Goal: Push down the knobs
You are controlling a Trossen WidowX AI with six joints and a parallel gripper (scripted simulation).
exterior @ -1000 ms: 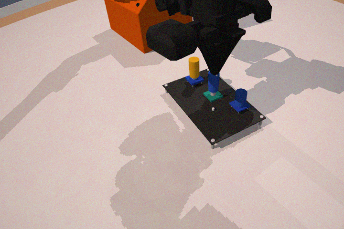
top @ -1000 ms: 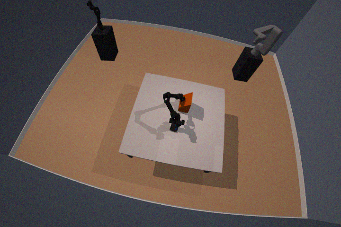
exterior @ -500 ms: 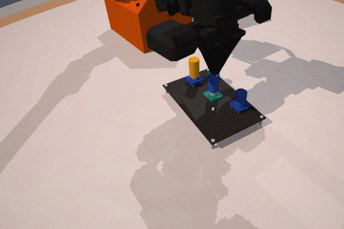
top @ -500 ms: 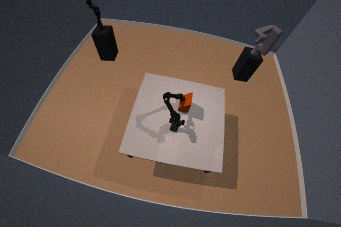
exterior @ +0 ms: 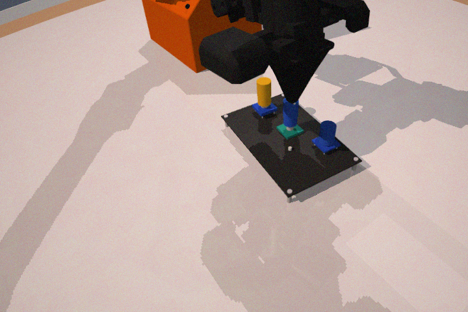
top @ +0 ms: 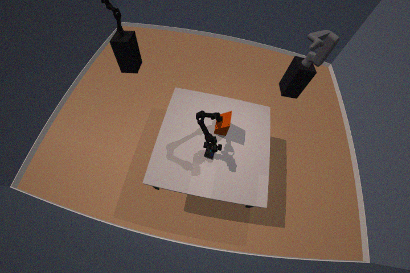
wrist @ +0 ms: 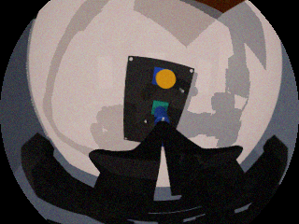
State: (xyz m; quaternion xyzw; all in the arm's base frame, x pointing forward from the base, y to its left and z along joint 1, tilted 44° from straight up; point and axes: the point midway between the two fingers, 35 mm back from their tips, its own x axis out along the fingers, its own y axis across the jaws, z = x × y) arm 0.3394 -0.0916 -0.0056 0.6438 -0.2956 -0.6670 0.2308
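Now: gripper tip 50 mm past the yellow knob and 20 mm above it.
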